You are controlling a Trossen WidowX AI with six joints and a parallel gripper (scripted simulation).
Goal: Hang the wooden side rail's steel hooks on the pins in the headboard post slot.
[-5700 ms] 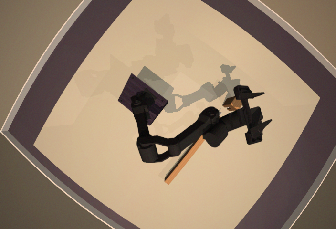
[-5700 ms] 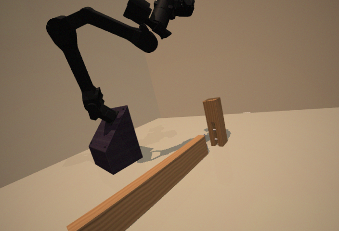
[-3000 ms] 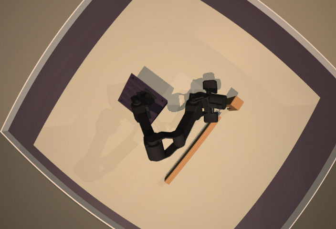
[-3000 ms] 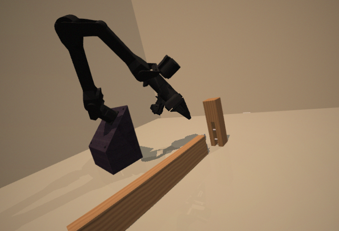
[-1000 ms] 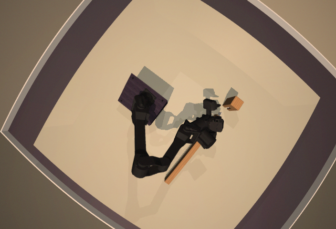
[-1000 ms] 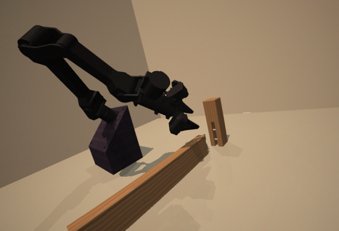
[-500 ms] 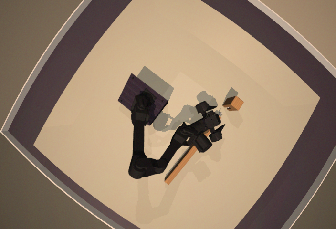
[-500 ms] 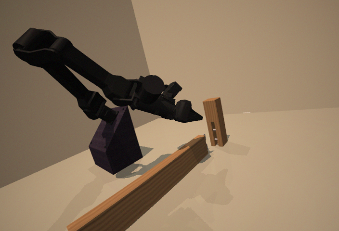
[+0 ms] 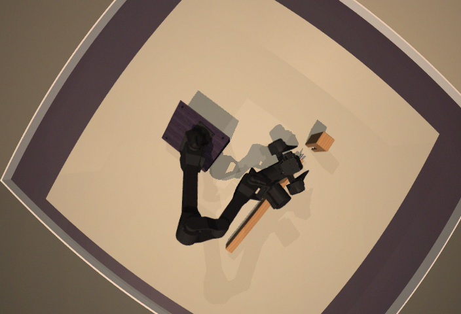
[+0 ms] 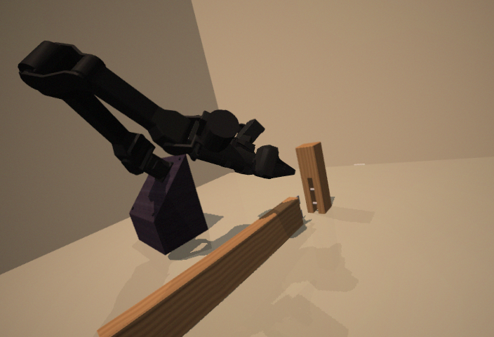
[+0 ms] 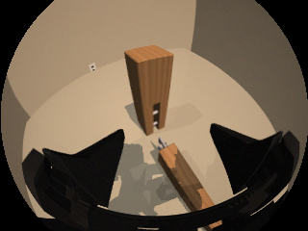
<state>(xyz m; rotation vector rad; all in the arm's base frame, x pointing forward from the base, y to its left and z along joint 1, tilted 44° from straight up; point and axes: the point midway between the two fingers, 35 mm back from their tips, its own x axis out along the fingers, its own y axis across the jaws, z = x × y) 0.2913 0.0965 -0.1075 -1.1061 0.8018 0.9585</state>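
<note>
The headboard post is 10 mm ahead of my gripper tip, 90 mm to the left of it and 60 mm below it.
</note>
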